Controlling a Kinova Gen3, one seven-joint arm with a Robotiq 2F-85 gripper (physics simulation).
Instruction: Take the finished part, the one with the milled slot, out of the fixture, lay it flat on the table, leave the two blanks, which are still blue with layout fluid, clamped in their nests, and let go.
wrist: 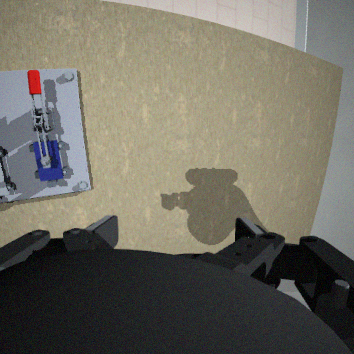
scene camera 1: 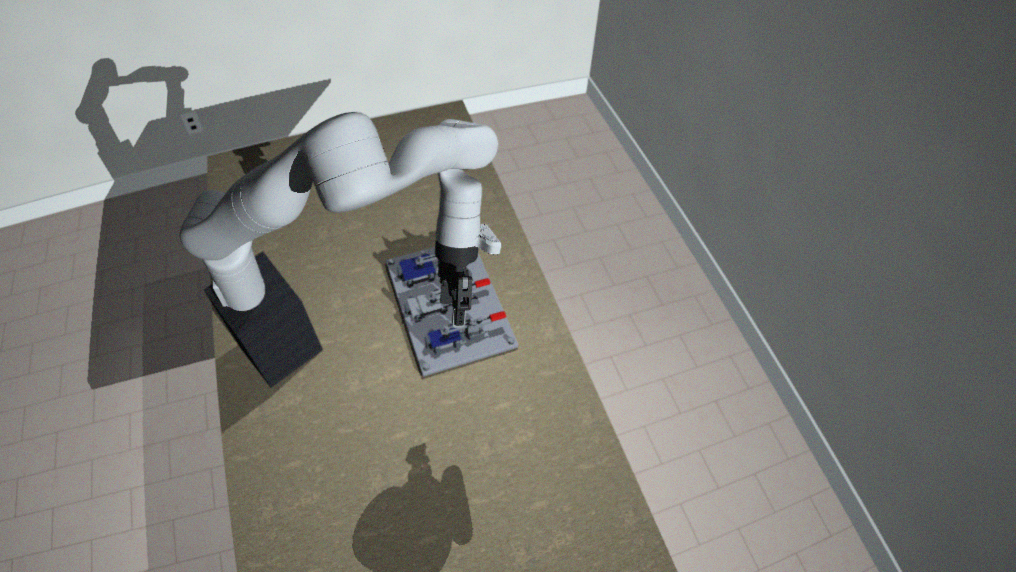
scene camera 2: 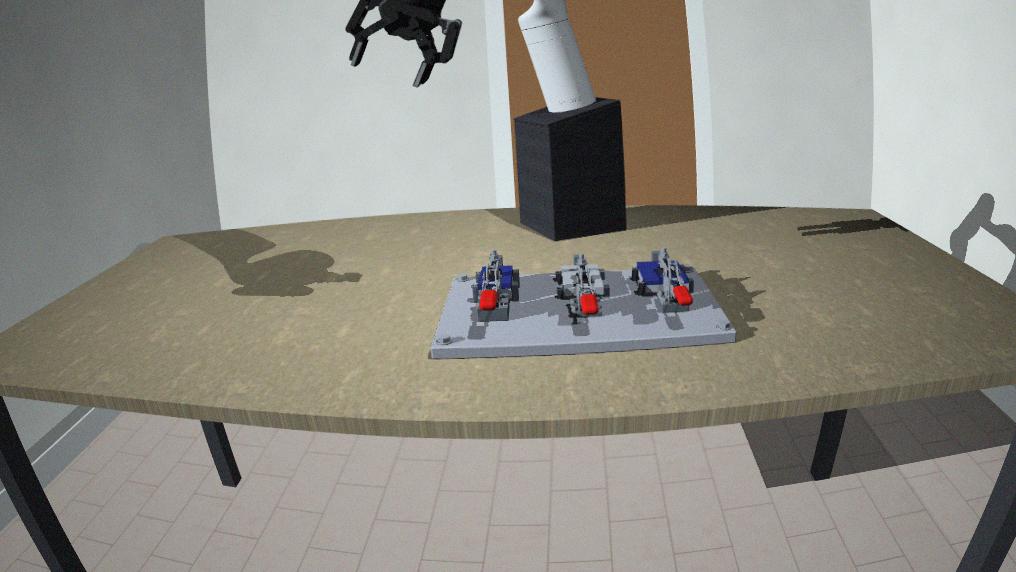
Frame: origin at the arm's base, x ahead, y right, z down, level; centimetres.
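Where they show: gripper, fingertip midpoint: (wrist: pixel 175 229) (scene camera 1: pixel 451 314) (scene camera 2: pixel 385 74); arm's base, origin of the base link: (scene camera 1: pixel 243 290) (scene camera 2: pixel 572 105).
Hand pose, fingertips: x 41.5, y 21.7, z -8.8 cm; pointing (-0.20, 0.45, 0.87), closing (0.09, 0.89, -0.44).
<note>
Each offset is from my fingertips to the centre of the thing. Level surfaces: height alone.
The finished part @(dx -2.8, dy -23.6, dz +29.3 cm) (scene camera 1: pixel 420 306) (scene camera 2: pixel 594 278) is bare grey and sits in the middle nest of the fixture plate (scene camera 1: pixel 472 355) (scene camera 2: pixel 526 341) (wrist: pixel 71 127), under a clamp arm; its slot is too small to make out. One blue blank @(dx -0.7, dy -12.8, dz +28.8 cm) (scene camera 1: pixel 444 338) (scene camera 2: pixel 506 275) (wrist: pixel 51 173) sits in the nest on the left in scene camera 2, and the other blue blank @(dx -3.5, dy -34.6, dz +29.1 cm) (scene camera 1: pixel 415 269) (scene camera 2: pixel 649 274) in the nest on the right. Clamp arms reach over both. My gripper (scene camera 1: pixel 460 321) (scene camera 2: pixel 386 74) (wrist: pixel 175 229) is open and empty, high above the table and apart from the fixture.
The clamps have red handles; the one in the wrist view (wrist: pixel 34 82) belongs to the nearer blue blank. The plate lies on the table @(dz +31.9 cm) (scene camera 1: pixel 319 454) (scene camera 2: pixel 284 362) (wrist: pixel 150 125). The arm's black pedestal (scene camera 1: pixel 284 341) (scene camera 2: pixel 588 170) stands behind it. Bolts stand at the plate's corners.
</note>
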